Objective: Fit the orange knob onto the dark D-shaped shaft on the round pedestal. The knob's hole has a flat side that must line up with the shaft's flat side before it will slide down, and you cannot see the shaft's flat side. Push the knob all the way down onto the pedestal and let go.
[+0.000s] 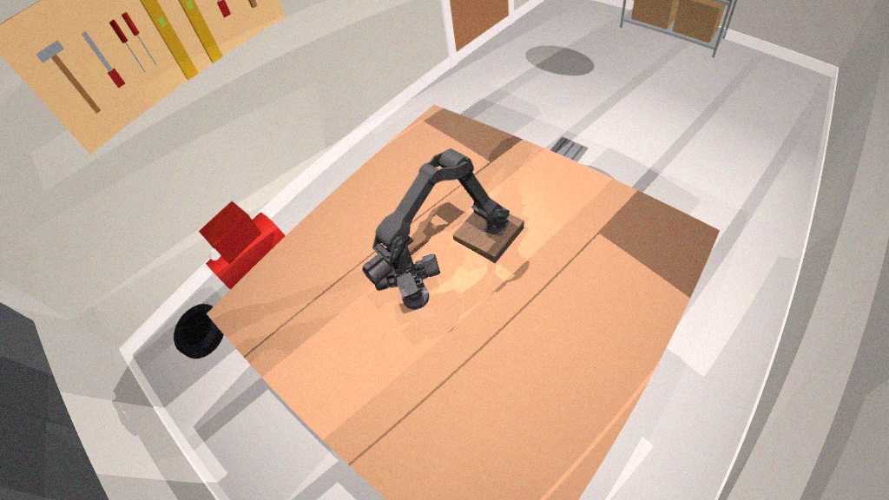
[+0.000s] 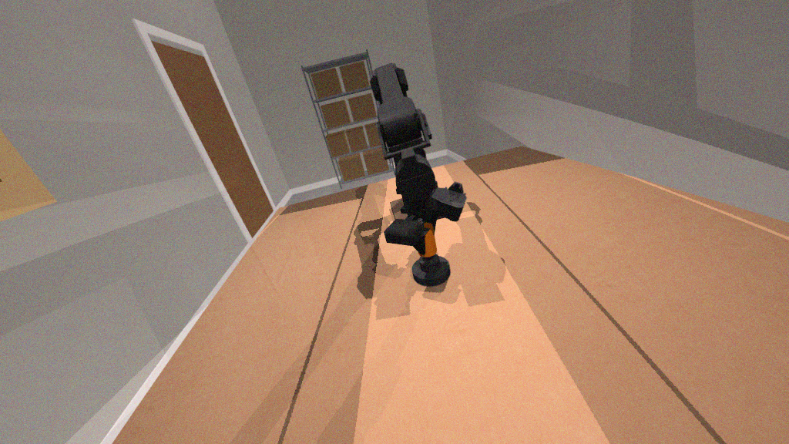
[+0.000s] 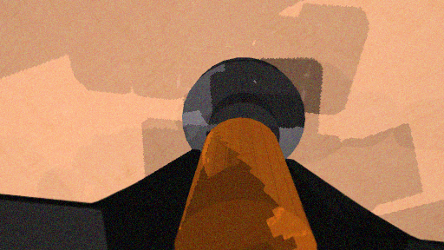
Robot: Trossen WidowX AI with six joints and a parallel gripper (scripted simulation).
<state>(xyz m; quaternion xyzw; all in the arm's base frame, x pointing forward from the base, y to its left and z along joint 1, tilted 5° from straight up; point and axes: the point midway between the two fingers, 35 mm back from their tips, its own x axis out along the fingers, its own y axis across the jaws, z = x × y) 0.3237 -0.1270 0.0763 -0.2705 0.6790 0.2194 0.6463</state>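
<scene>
Right now my gripper tip is 4 cm above the dark round pedestal. The rest, counted from my gripper tip: orange knob (2 cm above).
</scene>
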